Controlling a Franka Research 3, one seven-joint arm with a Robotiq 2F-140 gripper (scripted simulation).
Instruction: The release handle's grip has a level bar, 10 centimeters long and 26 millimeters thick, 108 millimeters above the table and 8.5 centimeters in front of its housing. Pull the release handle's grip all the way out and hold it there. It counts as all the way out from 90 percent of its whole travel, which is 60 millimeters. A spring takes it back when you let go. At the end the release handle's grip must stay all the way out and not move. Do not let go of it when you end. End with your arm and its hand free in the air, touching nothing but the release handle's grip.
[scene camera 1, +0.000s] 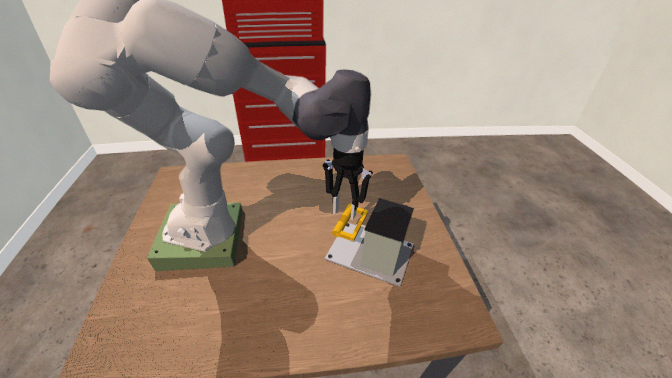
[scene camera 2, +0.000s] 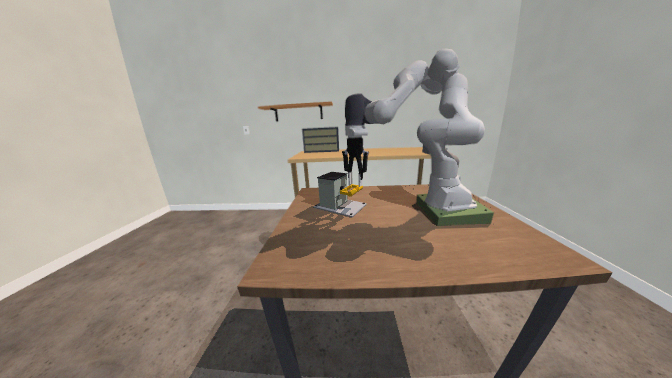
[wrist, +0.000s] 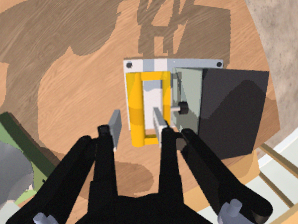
My gripper (scene camera 1: 344, 214) is 89 cm from the lens. A grey housing (scene camera 1: 387, 226): 82 cm from the lens.
